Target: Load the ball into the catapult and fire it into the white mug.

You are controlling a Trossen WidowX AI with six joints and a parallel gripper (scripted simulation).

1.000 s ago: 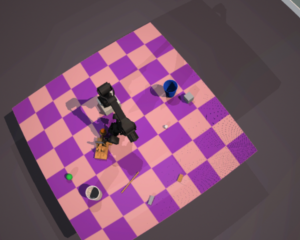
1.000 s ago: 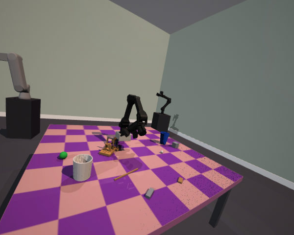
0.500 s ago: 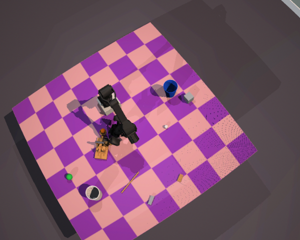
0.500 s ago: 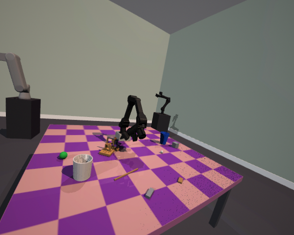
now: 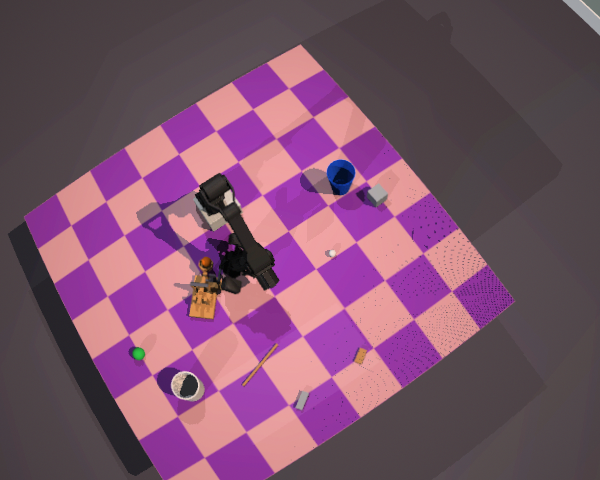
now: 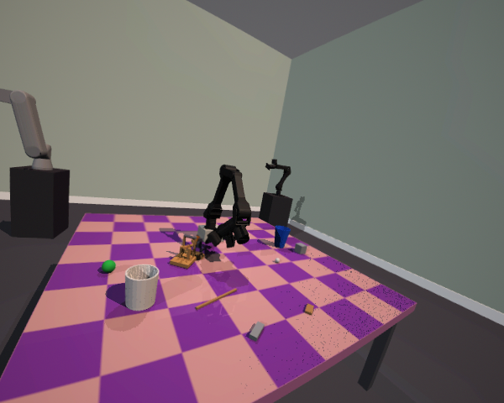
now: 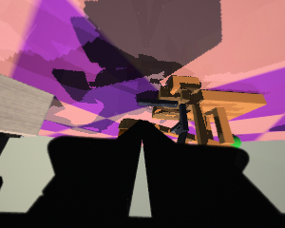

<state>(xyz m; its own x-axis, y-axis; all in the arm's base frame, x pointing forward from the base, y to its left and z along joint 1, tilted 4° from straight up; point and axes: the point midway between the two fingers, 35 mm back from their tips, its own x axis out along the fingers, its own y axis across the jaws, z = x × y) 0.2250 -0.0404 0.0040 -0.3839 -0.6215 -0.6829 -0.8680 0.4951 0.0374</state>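
Right now my gripper tip is 40 mm past the orange ball and 30 mm to the left of it. Round my gripper tip: wooden catapult (50 mm to the right, 20 mm ahead, 10 mm below); then small white ball (360 mm to the left, 90 mm ahead, 50 mm below); then wooden stick (340 mm ahead, 50 mm below).
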